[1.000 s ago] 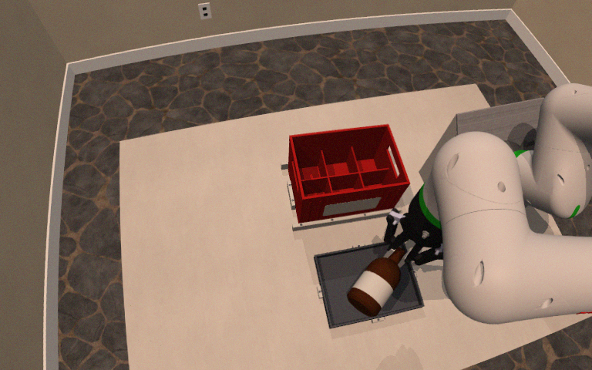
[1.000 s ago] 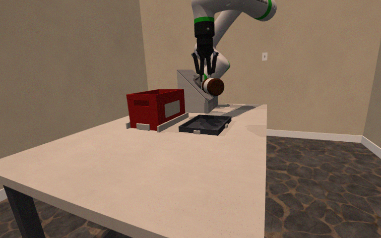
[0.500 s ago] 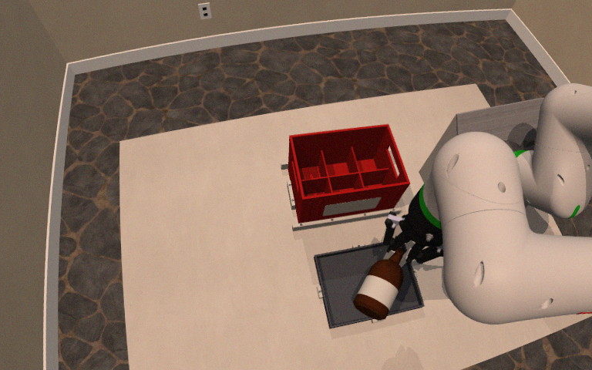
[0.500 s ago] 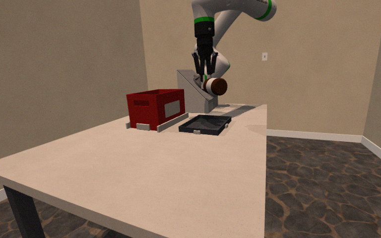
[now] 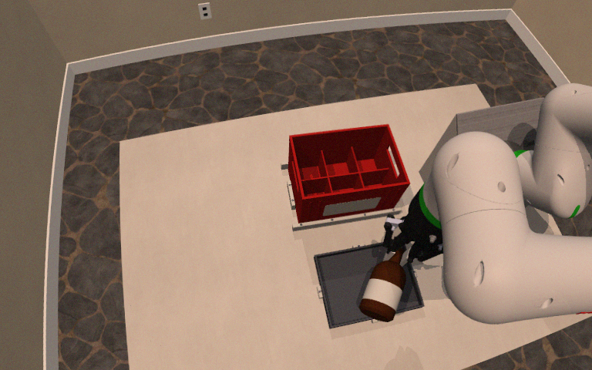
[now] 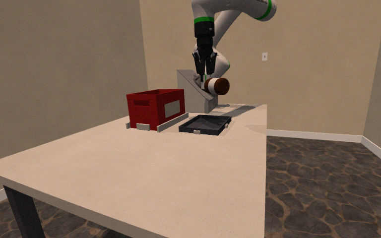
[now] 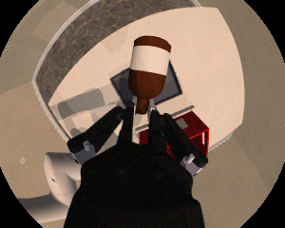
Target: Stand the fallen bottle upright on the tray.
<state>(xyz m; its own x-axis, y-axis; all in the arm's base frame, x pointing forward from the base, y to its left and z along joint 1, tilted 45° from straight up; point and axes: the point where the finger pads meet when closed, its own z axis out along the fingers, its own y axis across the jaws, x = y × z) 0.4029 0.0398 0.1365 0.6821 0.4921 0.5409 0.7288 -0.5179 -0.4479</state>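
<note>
The brown bottle is 4 cm to the left of my hand, 4 cm ahead of it and 2 cm below it. From my hand the other things lie so: red crate 27 cm to the right, 14 cm below, 1 cm behind; dark grey tray 21 cm below, 2 cm ahead.
</note>
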